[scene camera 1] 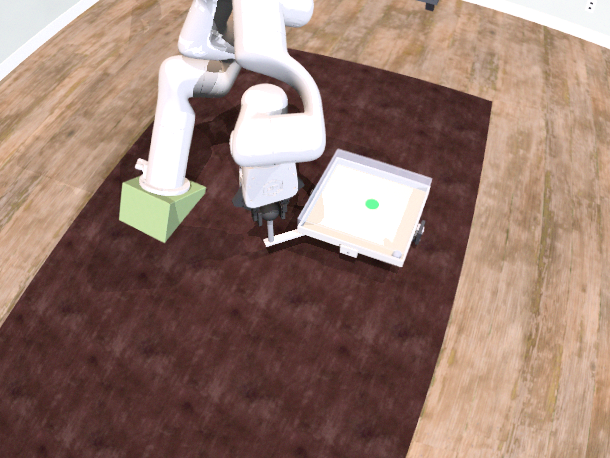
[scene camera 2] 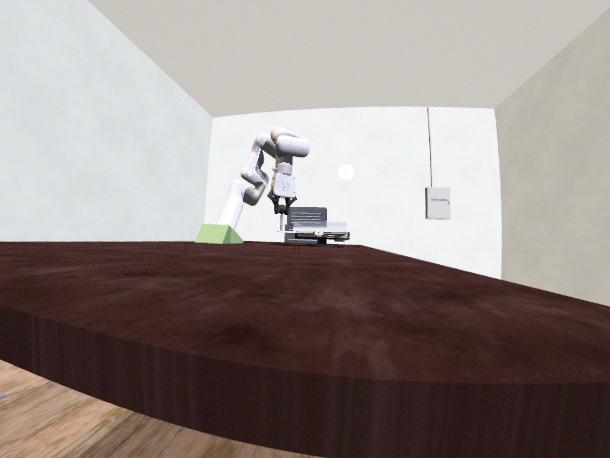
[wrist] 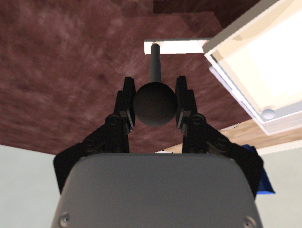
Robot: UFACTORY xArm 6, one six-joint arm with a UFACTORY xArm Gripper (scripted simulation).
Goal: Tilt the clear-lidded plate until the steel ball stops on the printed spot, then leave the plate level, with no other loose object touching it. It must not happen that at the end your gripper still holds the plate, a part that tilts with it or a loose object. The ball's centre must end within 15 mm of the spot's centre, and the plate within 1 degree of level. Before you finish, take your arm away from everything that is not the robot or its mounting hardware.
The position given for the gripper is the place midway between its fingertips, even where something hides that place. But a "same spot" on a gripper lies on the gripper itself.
The gripper shows in scene camera 1, in scene camera 2 and in the wrist view [155, 87]. One and the same spot on the gripper: [scene camera 2: 283, 183] is [scene camera 1: 265, 184].
